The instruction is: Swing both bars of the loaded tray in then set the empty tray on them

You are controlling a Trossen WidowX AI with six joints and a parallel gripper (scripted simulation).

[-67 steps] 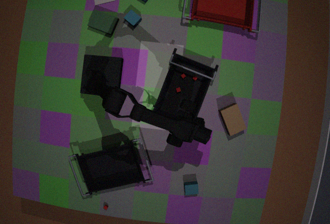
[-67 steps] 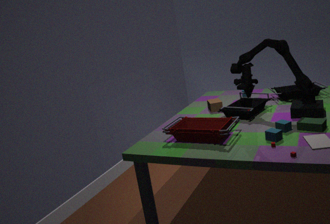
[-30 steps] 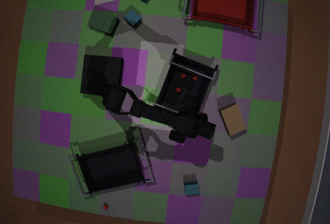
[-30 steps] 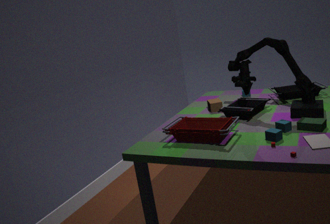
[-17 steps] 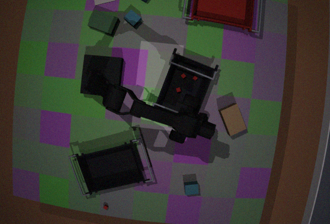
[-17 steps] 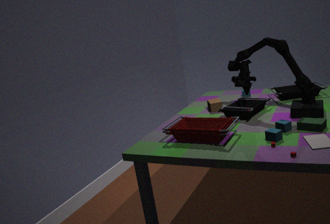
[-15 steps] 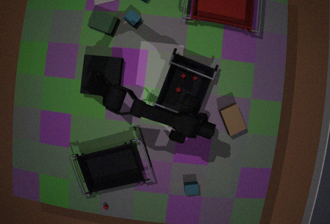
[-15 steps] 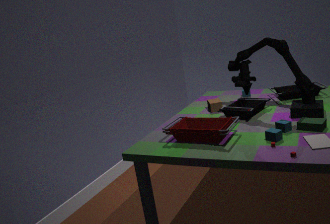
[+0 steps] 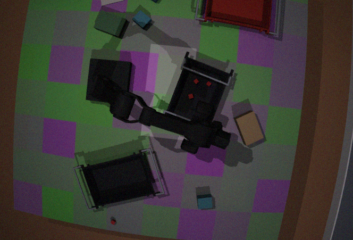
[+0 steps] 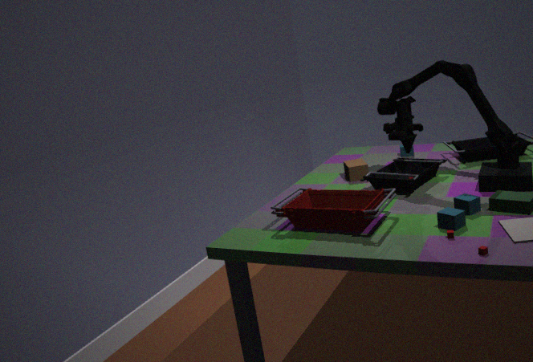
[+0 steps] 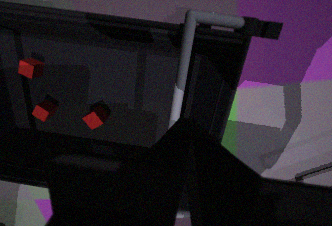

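The black tray lies 330 mm to the right of my gripper tip, 230 mm behind it and 50 mm below it. From my gripper tip the other things lie so: green box: 460 mm behind, 280 mm to the left, 70 mm below; then tan box: 220 mm ahead, 60 mm below, 50 mm to the left; then white sheet: 530 mm behind, 440 mm to the left, 90 mm below.
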